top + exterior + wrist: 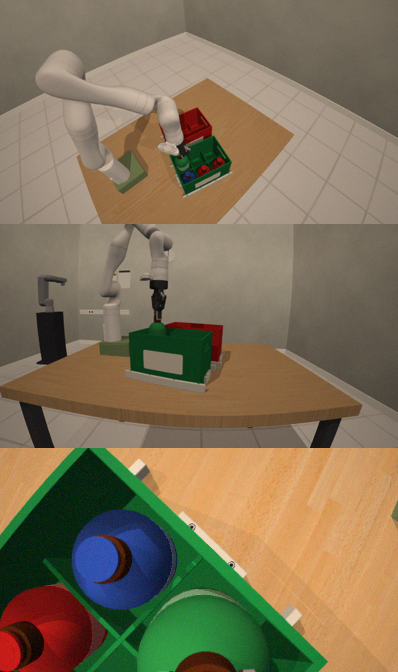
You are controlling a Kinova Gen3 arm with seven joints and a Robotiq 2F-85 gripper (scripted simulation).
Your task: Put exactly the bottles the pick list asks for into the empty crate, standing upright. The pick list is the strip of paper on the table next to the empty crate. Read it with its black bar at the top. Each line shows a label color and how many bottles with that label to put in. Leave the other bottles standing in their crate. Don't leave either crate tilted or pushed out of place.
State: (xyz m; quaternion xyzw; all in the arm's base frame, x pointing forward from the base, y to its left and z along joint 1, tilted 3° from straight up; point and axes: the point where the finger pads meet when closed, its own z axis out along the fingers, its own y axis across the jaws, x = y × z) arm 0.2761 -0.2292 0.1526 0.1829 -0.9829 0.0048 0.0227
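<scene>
Now: hand 7 cm above the green-label bottle. The rest, counted from my hand: green crate (6 cm ahead, 8 cm to the right, 15 cm below); red-label bottle (4 cm ahead, 12 cm to the right, 14 cm below); blue-label bottle (3 cm behind, 8 cm to the right, 14 cm below).
</scene>
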